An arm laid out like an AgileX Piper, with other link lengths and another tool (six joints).
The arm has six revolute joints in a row. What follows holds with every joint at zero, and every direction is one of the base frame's.
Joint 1 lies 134.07 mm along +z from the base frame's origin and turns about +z.
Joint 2 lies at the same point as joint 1 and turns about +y.
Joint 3 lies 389.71 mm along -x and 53.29 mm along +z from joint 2 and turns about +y.
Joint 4 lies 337.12 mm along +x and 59.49 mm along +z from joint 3 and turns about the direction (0.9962, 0, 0.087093).
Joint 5 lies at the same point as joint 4 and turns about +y.
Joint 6 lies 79.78 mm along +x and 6.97 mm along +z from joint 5 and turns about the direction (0.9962, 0, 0.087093).
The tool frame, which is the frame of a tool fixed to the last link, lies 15.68 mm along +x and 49 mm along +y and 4.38 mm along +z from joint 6; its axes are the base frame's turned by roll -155.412, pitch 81.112 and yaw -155.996 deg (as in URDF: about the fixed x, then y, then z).
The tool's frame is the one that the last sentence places.
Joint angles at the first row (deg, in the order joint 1, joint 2, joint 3, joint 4, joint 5, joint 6):
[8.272, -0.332, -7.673, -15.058, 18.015, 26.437]
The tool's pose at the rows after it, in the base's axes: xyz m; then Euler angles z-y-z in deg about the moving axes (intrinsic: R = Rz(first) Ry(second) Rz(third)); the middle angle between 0 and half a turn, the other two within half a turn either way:
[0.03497, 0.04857, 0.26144, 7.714, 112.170, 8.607]
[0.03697, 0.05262, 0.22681, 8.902, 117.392, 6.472]
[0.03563, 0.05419, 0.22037, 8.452, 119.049, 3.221]
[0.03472, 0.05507, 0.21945, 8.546, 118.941, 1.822]
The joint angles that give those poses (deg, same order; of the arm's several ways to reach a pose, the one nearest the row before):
[8.277, -0.493, -3.022, -8.158, 17.897, 19.944]
[7.808, -0.495, 1.111, -1.255, 18.753, 10.922]
[7.029, -0.493, 1.340, 1.858, 20.128, 4.701]
[6.903, -0.586, 1.340, 3.396, 20.125, 1.837]

